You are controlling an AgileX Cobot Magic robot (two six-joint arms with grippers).
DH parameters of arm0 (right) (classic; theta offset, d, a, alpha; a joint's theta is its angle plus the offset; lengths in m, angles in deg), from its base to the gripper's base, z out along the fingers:
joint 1: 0 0.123 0 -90
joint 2: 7.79 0 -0.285 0
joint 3: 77.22 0 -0.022 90
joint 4: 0 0.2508 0 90
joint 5: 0 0 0.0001 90
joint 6: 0 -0.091 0 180
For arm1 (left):
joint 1: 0 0.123 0 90
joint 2: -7.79 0 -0.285 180
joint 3: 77.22 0 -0.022 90
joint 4: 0 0.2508 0 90
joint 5: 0 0 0.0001 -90
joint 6: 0 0.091 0 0
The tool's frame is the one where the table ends.
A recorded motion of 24 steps. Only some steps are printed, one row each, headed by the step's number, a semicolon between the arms.
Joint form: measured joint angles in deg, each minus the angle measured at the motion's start. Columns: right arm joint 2, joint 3, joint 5, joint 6, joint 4, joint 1; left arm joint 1, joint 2, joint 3, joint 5, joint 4, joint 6.
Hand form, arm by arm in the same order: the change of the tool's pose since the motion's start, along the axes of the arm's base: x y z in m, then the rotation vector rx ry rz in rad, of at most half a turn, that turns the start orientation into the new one. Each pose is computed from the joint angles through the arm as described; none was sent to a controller.
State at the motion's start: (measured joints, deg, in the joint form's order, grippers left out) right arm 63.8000 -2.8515 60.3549 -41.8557 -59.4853 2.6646; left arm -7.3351 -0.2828 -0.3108 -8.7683 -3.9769 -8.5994
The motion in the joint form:
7: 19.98 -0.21 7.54 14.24 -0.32 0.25; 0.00 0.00 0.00 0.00 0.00 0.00
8: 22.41 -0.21 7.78 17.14 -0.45 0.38; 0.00 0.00 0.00 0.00 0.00 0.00
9: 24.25 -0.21 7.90 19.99 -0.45 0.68; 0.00 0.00 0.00 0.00 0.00 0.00
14: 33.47 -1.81 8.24 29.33 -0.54 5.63; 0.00 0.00 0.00 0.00 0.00 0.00
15: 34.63 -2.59 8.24 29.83 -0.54 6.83; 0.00 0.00 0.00 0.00 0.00 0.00
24: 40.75 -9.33 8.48 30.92 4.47 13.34; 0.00 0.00 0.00 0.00 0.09 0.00
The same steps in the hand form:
7: 0.0128 0.0060 -0.0356 -0.0508 0.0830 0.1082; 0.0000 0.0000 0.0000 0.0000 0.0000 0.0000
8: 0.0133 0.0065 -0.0412 -0.0758 0.0823 0.1255; 0.0000 0.0000 0.0000 0.0000 0.0000 0.0000
9: 0.0135 0.0073 -0.0456 -0.1011 0.0729 0.1435; 0.0000 0.0000 0.0000 0.0000 0.0000 0.0000
14: 0.0141 0.0203 -0.0660 -0.1832 0.0622 0.2800; 0.0000 0.0000 0.0000 0.0000 0.0000 0.0000
15: 0.0158 0.0238 -0.0680 -0.1882 0.0596 0.3037; 0.0000 0.0000 0.0000 0.0000 0.0000 0.0000
24: 0.0415 0.0458 -0.0766 -0.1901 0.0283 0.3339; 0.0000 0.0000 0.0000 0.0016 -0.0002 0.0001

